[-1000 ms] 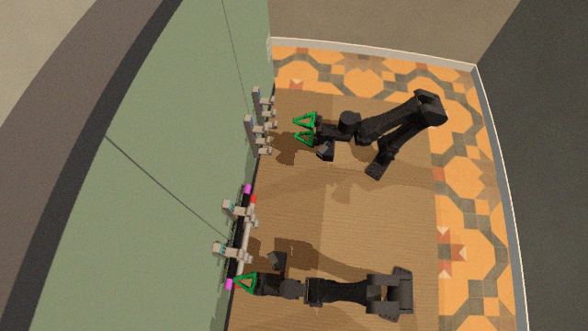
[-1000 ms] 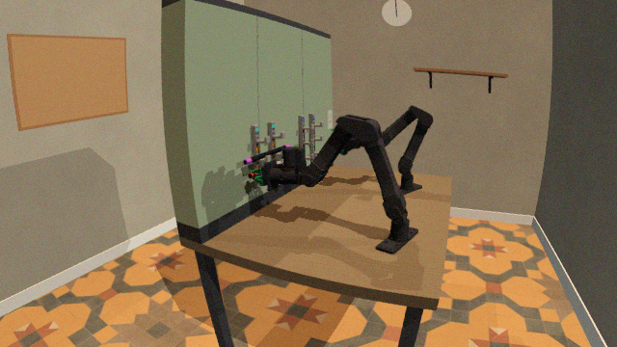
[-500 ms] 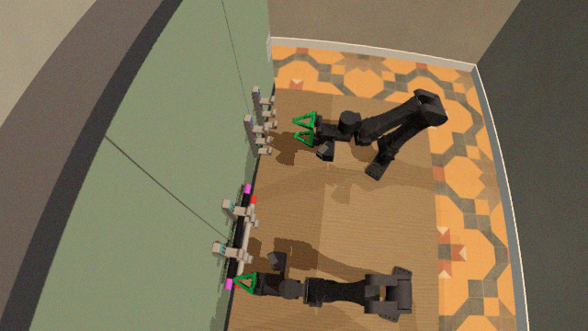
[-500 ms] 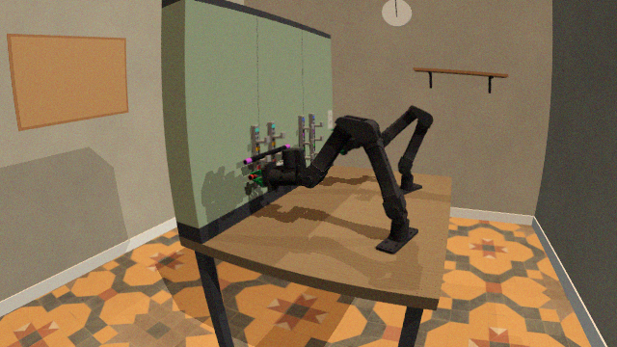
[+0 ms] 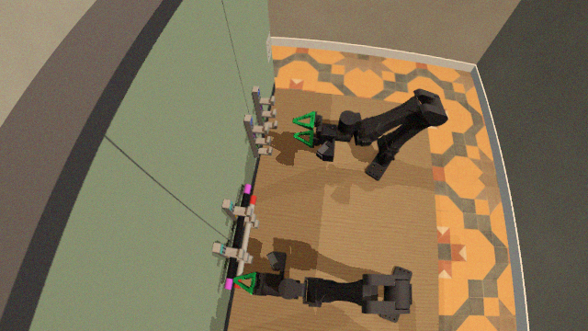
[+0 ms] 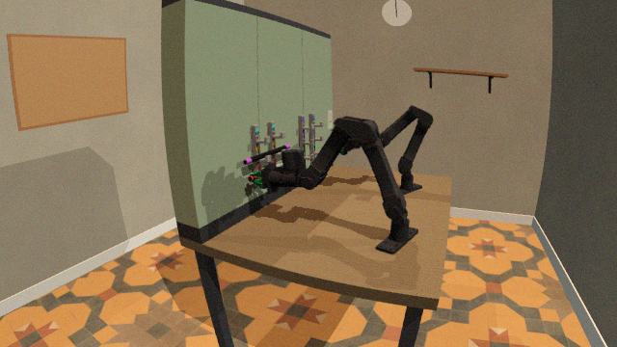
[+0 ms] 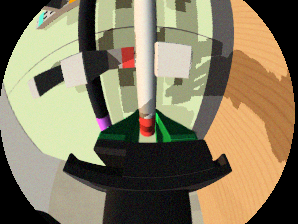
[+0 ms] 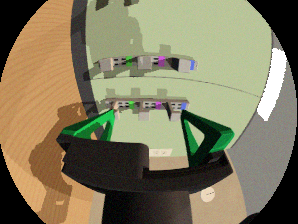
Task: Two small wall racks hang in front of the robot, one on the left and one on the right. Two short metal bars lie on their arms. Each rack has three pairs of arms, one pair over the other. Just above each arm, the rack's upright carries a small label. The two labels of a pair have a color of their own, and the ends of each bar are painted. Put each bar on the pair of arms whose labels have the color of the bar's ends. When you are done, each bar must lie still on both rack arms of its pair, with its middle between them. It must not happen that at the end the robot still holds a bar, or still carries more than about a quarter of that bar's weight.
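Now: the bar 130 mm to the right of my left hand, 60 mm above it and 10 mm behind it. Round my left hand: green wall panel (320 mm to the right, 260 mm above, 60 mm ahead).
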